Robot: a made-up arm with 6 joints.
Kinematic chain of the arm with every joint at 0, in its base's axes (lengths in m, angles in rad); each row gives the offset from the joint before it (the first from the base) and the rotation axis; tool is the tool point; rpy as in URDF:
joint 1: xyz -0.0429 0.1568 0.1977 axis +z
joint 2: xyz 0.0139 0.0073 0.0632 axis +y
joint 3: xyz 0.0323 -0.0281 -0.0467 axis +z
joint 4: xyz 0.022 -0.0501 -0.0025 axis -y
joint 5: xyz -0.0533 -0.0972 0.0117 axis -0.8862 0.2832 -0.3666
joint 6: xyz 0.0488 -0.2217 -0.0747 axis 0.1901 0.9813 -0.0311
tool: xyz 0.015 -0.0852 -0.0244 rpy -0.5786 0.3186 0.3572
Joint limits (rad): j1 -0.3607..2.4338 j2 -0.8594..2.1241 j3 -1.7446..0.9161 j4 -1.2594..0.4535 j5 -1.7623..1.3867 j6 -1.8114..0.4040
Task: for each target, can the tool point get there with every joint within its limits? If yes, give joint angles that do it. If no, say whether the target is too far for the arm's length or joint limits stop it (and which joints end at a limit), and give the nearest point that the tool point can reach.
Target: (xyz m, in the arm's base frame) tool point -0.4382 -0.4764 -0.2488
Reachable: no: too far | nearest point -0.2624 -0.2016 -0.0343 | short by 0.390 m
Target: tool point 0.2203 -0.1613 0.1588
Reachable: yes | joints 1.7462 0.1382 -1.1667 -0.4974 -0.2502 -1.4133
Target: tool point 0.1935 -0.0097 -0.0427
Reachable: yes | joints 1.3009 0.1294 -0.4853 -0.4828 -0.8662 0.0718
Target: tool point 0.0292 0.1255 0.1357
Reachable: no: joint limits stop it (at a limit: joint 1, joint 4, joint 5, joint 6) | nearest point 0.0838 0.0800 0.0358 | short by 0.123 m
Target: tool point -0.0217 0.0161 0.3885
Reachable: no: joint limits stop it (at a limit: joint 4, joint 5, joint 6) | nearest point -0.0132 -0.0401 0.4349 | short by 0.073 m
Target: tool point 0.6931 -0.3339 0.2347
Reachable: no: too far | nearest point 0.3977 -0.1369 0.2454 | short by 0.355 m
